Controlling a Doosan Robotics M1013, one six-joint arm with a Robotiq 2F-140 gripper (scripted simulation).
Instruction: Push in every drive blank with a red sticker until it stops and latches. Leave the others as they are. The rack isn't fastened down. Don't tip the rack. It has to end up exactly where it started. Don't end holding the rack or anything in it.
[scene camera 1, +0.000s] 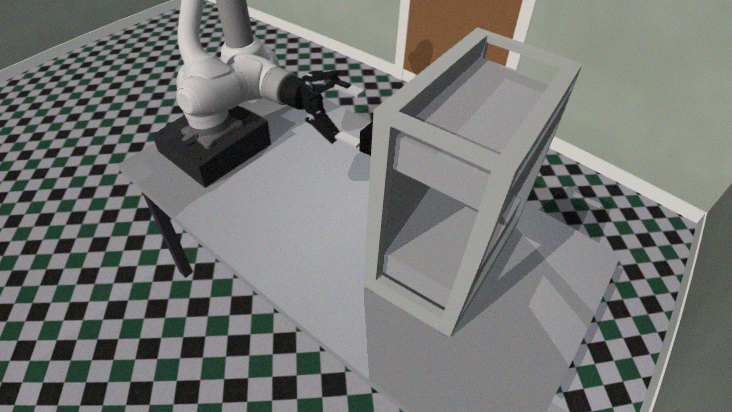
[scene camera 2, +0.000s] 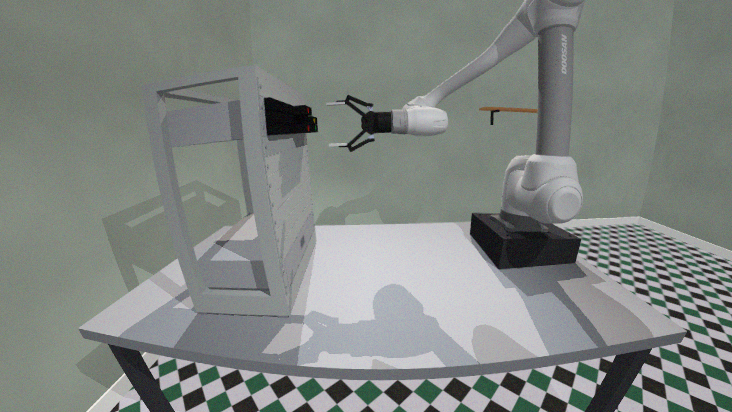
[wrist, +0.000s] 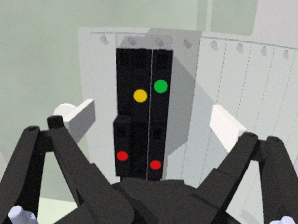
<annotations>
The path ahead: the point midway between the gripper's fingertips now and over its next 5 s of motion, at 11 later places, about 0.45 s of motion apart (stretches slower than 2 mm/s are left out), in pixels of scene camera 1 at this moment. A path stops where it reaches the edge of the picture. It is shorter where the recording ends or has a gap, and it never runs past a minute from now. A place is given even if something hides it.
The gripper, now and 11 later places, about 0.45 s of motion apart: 360, 120; 361, 121; 367, 124; 370, 121; 379, 108; 385, 107; 394, 111; 397, 112; 398, 113; 402, 114; 405, 116; 406, 116
</annotations>
